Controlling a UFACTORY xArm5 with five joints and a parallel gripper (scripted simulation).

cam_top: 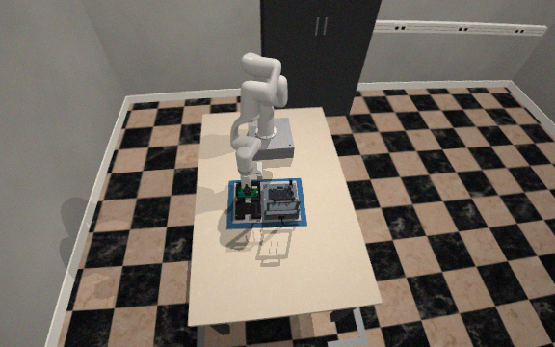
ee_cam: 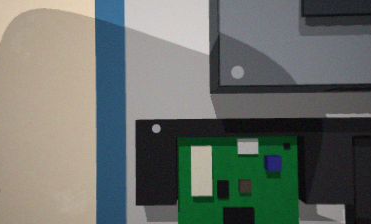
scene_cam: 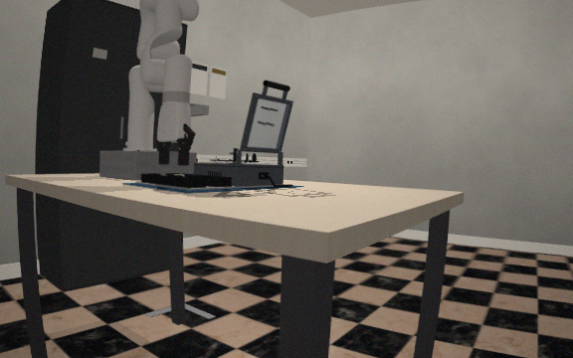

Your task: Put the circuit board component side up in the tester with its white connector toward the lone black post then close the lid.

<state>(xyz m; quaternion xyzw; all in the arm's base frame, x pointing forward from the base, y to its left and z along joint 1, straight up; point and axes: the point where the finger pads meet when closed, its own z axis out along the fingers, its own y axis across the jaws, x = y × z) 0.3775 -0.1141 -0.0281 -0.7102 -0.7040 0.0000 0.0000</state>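
Right now the green circuit board is 40 mm below my hand. Also, from my hand: black post (230 mm to the left, 30 mm above); tester lid (190 mm ahead, 170 mm to the left, 120 mm above).
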